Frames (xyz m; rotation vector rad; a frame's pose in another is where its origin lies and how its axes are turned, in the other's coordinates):
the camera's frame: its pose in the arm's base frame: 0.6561 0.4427 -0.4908 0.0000 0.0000 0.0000
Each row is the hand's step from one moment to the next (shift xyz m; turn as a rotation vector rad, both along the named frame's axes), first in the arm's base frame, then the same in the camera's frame.
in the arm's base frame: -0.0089 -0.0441 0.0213 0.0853 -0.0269 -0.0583
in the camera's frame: -0.0089 -0.0441 0.0213 0.0853 -0.0269 -0.0583
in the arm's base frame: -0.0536 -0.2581 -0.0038 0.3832 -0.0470 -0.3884
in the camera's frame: -0.0536 -0.2581 -0.0038 0.3832 -0.0470 -0.3884
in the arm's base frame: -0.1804 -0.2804 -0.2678 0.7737 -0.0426 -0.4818
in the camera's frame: -0.1804 -0.2804 -0.2678 0.7737 -0.0426 -0.4818
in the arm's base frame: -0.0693 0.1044 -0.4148 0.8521 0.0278 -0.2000
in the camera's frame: -0.0693 0.1044 -0.4148 0.8521 0.0278 -0.2000
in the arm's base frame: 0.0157 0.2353 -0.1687 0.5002 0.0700 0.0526
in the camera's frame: 0.0157 0.2353 -0.1687 0.5002 0.0700 0.0526
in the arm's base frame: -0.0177 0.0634 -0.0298 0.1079 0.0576 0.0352
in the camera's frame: -0.0177 0.0634 -0.0298 0.1079 0.0576 0.0352
